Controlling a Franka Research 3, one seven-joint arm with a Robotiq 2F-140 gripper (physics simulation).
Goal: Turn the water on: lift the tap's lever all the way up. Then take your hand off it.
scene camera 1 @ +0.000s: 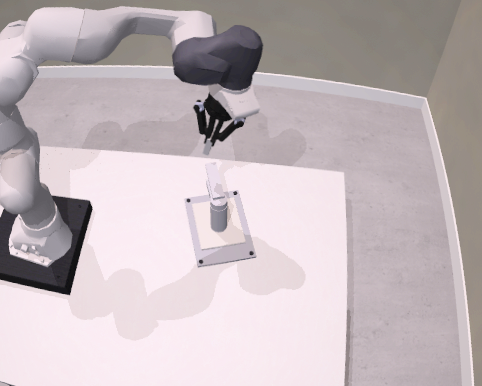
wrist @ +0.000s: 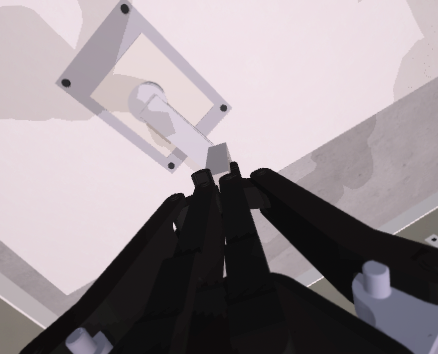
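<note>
The tap (scene camera 1: pixel 218 218) stands upright as a grey cylinder on a framed base plate (scene camera 1: pixel 224 258) (wrist: pixel 82 70). Its pale lever (scene camera 1: pixel 215 181) (wrist: pixel 182 131) reaches from the tap's top toward the far edge of the table; its exact tilt is hard to tell. My gripper (scene camera 1: pixel 207 148) (wrist: pixel 221 159) is shut and empty, its grey fingertips together. In the scene view it is beyond the lever's free end, with a gap seen between them. In the wrist view the fingertips overlap the lever's free end, which is partly hidden; contact cannot be told.
The white table (scene camera 1: pixel 300 320) (wrist: pixel 325 50) carries the tap's plate and, at the left, the robot's black base block (scene camera 1: pixel 80 240). The arm's shadows fall across the table. A grey floor (scene camera 1: pixel 400 225) with a low white border surrounds it.
</note>
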